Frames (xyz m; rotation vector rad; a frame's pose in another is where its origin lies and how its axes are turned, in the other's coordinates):
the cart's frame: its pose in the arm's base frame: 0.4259 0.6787 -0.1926 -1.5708 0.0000 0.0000
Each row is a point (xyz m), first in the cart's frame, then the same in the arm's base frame.
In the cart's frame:
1: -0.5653 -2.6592 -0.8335
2: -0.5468 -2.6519 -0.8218
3: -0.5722 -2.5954 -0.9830
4: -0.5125 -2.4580 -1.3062
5: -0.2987 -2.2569 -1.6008
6: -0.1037 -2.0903 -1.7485
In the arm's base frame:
1: -0.1394 -0.1548 2.4666
2: -0.1209 -0.1431 2.4593
3: -0.1463 -0.3043 2.4028
4: -0.0866 -0.6275 2.2654
5: 0.1272 -0.9221 2.0643
6: 0.3222 -1.0698 1.8977

